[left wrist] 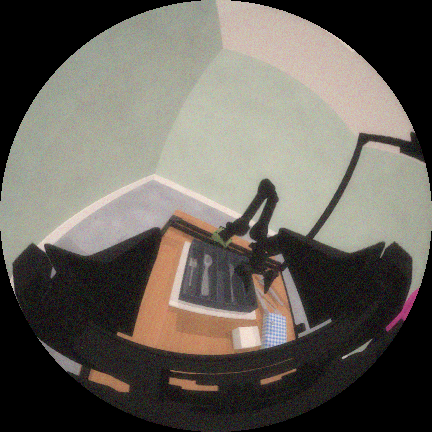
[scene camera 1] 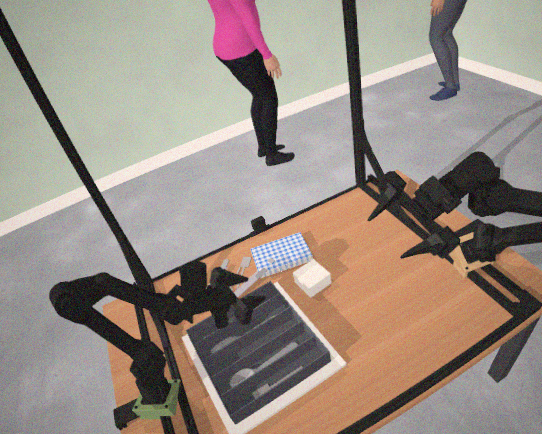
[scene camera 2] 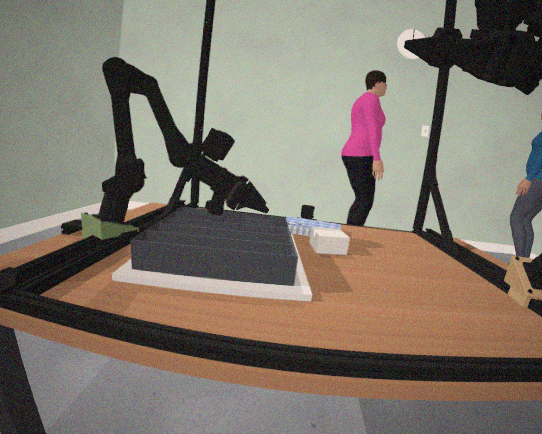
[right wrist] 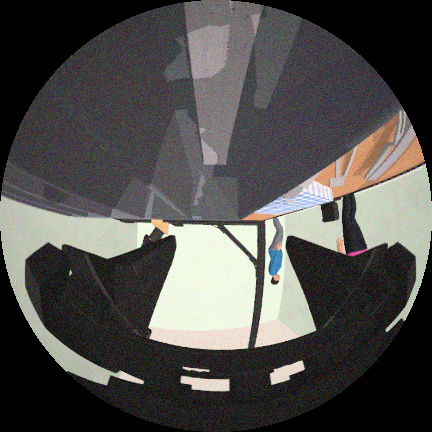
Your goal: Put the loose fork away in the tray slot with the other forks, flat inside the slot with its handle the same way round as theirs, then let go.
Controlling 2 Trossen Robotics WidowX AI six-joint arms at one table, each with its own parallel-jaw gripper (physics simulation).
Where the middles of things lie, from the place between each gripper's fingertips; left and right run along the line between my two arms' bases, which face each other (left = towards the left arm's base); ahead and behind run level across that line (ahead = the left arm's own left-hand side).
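I see my left gripper 37 cm above the white block [scene camera 2: 323, 240], 28 cm past it and 6 cm to the left of it. The dark cutlery tray [scene camera 2: 245, 247] is 36 cm below my left hand, 29 cm to the right of it and 13 cm behind it.
As for my right hand, it is 6 cm above the dark cutlery tray, 14 cm short of it and 6 cm to the left of it. From that same right hand, the white block is 7 cm below, 17 cm to the left and 1 cm behind. By its middle, the white block is nearer to my right hand than to my left gripper. The dark cutlery tray, going by its middle, is likewise nearer to my right hand than to my left gripper.
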